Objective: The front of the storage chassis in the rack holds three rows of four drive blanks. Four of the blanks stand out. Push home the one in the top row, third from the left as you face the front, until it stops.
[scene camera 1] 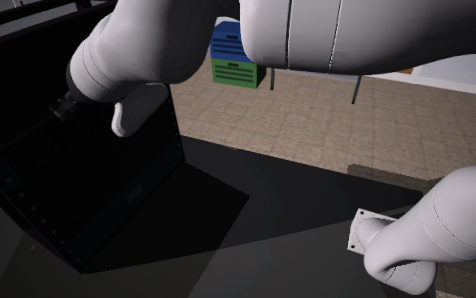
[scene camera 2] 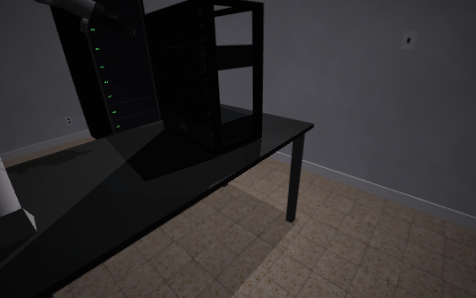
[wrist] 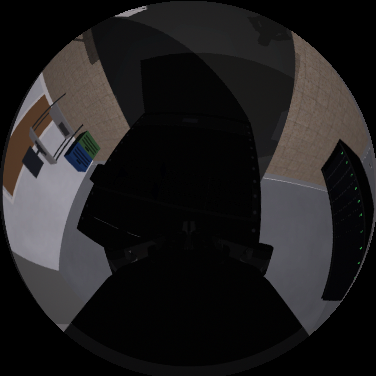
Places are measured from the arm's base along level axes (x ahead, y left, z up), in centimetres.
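Where they show: gripper, fingertip midpoint: (scene camera 2: pixel 134 33) (wrist: pixel 188 228); arm's base, link origin: (scene camera 1: pixel 373 233) (scene camera 2: pixel 3 222).
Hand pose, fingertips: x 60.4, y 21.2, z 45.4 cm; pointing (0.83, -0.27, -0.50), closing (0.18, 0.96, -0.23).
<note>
Each offset is from my fingertips to the top centre of the thing. "spot": to the spot under its first point. Level surfaces: height alone.
The open-frame rack @[dx +23.9, dy -13.2, dz +9.2 cm] (scene camera 1: pixel 176 132) (scene camera 2: pixel 214 100) (wrist: pixel 254 170) stands on the table, its front almost black. The storage chassis @[spot: dx +9.9, dy -1.9, dz -12.2 cm] (wrist: pixel 200 185) lies in this dark front; its rows and single drive blanks cannot be told apart, nor how far any stands out. Faint darker marks show left of the middle in the wrist view. My gripper (scene camera 1: pixel 59 111) (scene camera 2: pixel 131 31) (wrist: pixel 188 228) is shut and empty, in front of the upper part of the rack. In the wrist view its fingertips overlap the dark front; whether they touch anything cannot be told.
A dark table @[dz -50.1 cm] (scene camera 1: pixel 280 265) (scene camera 2: pixel 150 200) bears the rack and the arm's base (scene camera 1: pixel 354 232). A cabinet with green lights (scene camera 2: pixel 125 75) (wrist: pixel 345 225) stands beyond the rack. Blue (scene camera 1: pixel 226 45) (wrist: pixel 77 156) and green (scene camera 1: pixel 232 73) (wrist: pixel 90 144) crates stand on the floor.
</note>
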